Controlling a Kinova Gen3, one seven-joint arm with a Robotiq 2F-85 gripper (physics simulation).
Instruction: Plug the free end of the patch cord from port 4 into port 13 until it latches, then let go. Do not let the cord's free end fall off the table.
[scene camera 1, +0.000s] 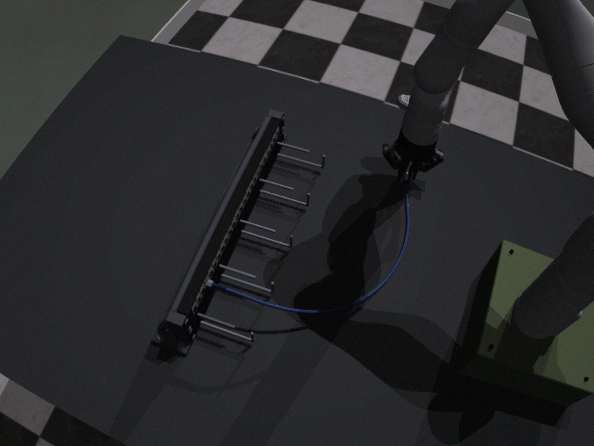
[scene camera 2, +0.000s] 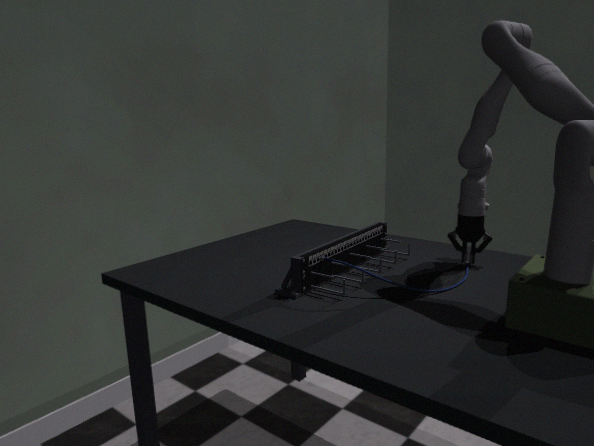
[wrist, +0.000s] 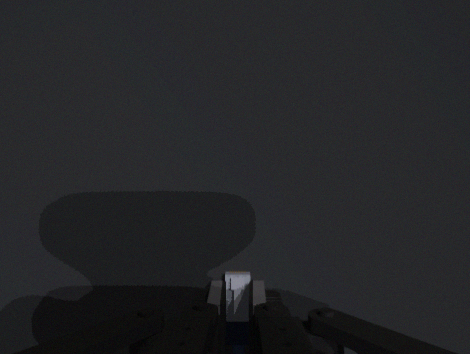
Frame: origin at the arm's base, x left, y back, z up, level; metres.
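Seen in the pictures: gripper, fingertip midpoint: (scene camera 1: 405, 179) (scene camera 2: 467, 264) (wrist: 238, 300); arm's base at its link origin: (scene camera 1: 535, 314) (scene camera 2: 566, 276).
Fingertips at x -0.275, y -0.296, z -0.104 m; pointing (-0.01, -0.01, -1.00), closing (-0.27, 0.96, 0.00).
Observation:
Pixels of each thing's top centre, then the offset from my fingertips to it.
- black patch panel at its top centre: (scene camera 1: 245, 210) (scene camera 2: 353, 239) dx +0.250, dy -0.255, dz +0.101 m
- clear plug at its top centre: (wrist: 237, 300) dx -0.004, dy -0.001, dz +0.011 m
The blue patch cord (scene camera 1: 407, 227) (scene camera 2: 435, 290) runs in a wide curve from the near part of the black patch panel (scene camera 1: 227, 215) (scene camera 2: 298, 275), where one end sits in a port, to my gripper. My gripper (scene camera 1: 407, 177) (scene camera 2: 468, 261) (wrist: 238, 300) is shut on the cord's free-end plug, low over the table. The clear plug (wrist: 238, 287) shows between the two fingertips in the wrist view, its tip pointing away from the cord and past the pads. Port numbers are too small to read. Port 13 cannot be picked out.
Several metal cable-guide rods (scene camera 1: 272, 286) (scene camera 2: 344, 286) stick out from the panel's port side, toward the arm. The green robot base block (scene camera 1: 520, 270) (scene camera 2: 525, 305) stands at the right. The table's far edge (scene camera 1: 360, 95) lies behind the gripper, with checkered floor beyond.

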